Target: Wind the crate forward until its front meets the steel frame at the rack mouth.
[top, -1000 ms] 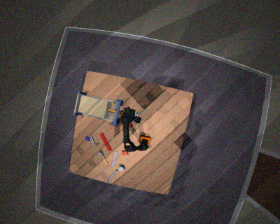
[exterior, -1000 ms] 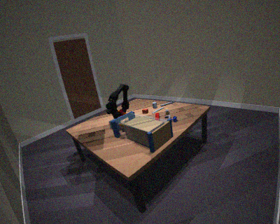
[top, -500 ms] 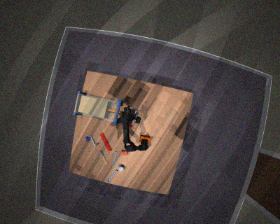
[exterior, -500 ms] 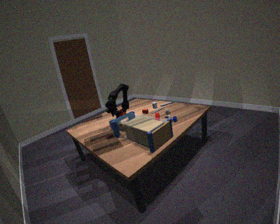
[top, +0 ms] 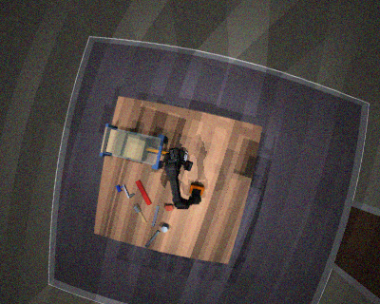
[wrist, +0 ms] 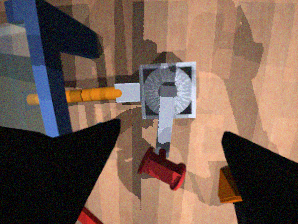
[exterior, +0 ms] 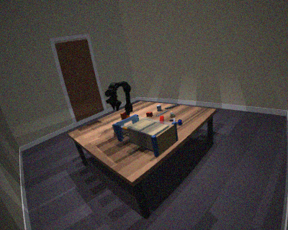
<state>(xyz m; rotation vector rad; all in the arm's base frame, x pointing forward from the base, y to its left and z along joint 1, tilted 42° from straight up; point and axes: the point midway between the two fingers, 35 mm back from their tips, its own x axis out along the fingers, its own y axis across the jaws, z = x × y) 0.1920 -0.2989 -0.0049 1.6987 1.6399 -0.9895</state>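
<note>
My gripper tip is 10 mm short of the red knob, 90 mm to the right of it and 90 mm above it. Also, from my gripper tip: blue frame 160 mm ahead, 10 mm to the right, 120 mm below; then grey hand winch 10 mm behind, 30 mm to the right, 190 mm below; then red-knobbed winch handle 10 mm ahead, 50 mm to the left, 120 mm below.
</note>
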